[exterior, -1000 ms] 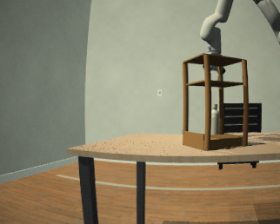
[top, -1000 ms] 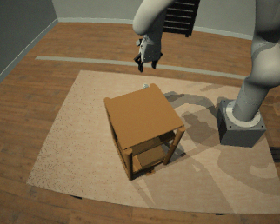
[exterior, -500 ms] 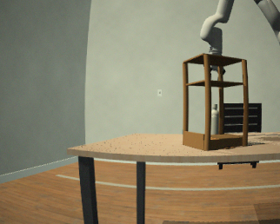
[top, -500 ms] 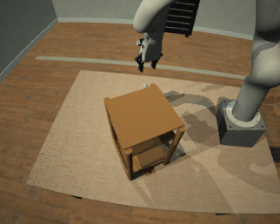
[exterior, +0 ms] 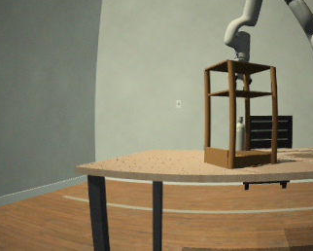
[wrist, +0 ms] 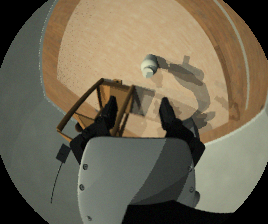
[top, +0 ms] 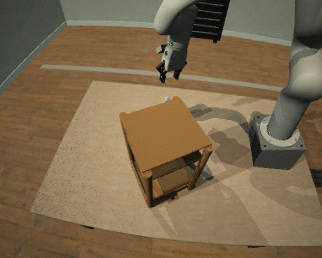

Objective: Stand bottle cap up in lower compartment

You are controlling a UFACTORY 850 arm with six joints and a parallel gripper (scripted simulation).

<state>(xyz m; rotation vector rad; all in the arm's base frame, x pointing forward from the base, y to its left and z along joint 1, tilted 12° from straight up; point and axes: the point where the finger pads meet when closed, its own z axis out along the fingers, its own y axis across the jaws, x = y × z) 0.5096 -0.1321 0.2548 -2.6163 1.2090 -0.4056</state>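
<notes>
My hand is 21 cm above the grey bottle. Round my hand: wooden shelving unit: 32 cm to the left, 14 cm below.
</notes>
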